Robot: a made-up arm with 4 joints. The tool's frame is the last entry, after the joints.
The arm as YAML. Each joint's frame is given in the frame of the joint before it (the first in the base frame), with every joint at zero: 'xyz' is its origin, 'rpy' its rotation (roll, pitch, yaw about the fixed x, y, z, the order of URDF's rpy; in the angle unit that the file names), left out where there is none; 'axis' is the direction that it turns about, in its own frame. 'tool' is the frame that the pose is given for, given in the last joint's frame.
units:
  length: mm
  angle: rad
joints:
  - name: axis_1
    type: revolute
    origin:
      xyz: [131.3, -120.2, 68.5]
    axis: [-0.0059, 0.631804, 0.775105]
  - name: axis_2
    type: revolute
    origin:
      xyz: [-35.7, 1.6, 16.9]
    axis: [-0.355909, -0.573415, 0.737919]
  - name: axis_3
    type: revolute
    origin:
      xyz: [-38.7, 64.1, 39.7]
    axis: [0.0, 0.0, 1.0]
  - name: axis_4
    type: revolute
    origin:
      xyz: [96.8, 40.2, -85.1]
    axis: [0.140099, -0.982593, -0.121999]
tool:
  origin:
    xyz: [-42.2, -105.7, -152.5]
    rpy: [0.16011, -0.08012, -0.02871]
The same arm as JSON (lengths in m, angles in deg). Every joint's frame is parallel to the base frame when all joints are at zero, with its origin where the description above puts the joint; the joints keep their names.
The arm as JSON. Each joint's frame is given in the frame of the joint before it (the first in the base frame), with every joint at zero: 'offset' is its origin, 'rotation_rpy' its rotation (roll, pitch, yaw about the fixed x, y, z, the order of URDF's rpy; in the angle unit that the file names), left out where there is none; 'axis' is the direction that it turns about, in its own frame. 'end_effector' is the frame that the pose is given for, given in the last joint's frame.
{"length_unit": "m", "angle_unit": "deg", "chain": [{"id": "axis_1", "offset": [0.1313, -0.1202, 0.0685], "axis": [-0.0059, 0.631804, 0.775105]}, {"id": "axis_2", "offset": [-0.0357, 0.0016, 0.0169], "axis": [-0.355909, -0.573415, 0.737919]}, {"id": "axis_3", "offset": [-0.0387, 0.0641, 0.0397], "axis": "+z"}, {"id": "axis_4", "offset": [0.0968, 0.0402, -0.0851], "axis": [0.140099, -0.982593, -0.121999]}], "end_effector": {"offset": [-0.0422, -0.1057, -0.1525], "rotation_rpy": [9.17, -4.59, -1.64]}}
